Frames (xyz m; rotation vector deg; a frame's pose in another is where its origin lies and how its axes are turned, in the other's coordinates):
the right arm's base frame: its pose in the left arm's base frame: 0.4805 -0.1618 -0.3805 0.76 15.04 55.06
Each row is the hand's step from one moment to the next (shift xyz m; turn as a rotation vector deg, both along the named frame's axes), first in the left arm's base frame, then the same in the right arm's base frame.
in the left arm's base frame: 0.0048 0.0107 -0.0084 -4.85 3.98 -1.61
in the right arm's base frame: 0.0131 0.0012 -0.0059 0.94 6.00 -2.24
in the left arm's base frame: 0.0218 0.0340 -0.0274 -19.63 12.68 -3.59
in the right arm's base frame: 0.0453 -0.0015 -0.0180 0.39 22.70 -6.60
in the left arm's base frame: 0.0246 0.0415 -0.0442 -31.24 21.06 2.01
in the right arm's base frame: 0.0566 -0.0016 -0.0329 -0.33 37.61 -2.94
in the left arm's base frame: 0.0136 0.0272 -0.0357 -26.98 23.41 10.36
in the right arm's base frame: 0.0371 0.0001 -0.0286 2.10 36.58 6.36
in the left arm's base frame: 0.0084 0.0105 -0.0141 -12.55 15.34 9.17
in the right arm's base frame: 0.0161 -0.0025 -0.0106 3.65 20.13 7.64
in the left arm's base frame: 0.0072 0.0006 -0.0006 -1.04 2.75 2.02
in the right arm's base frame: 0.0045 -0.0055 0.0011 1.23 2.68 2.01
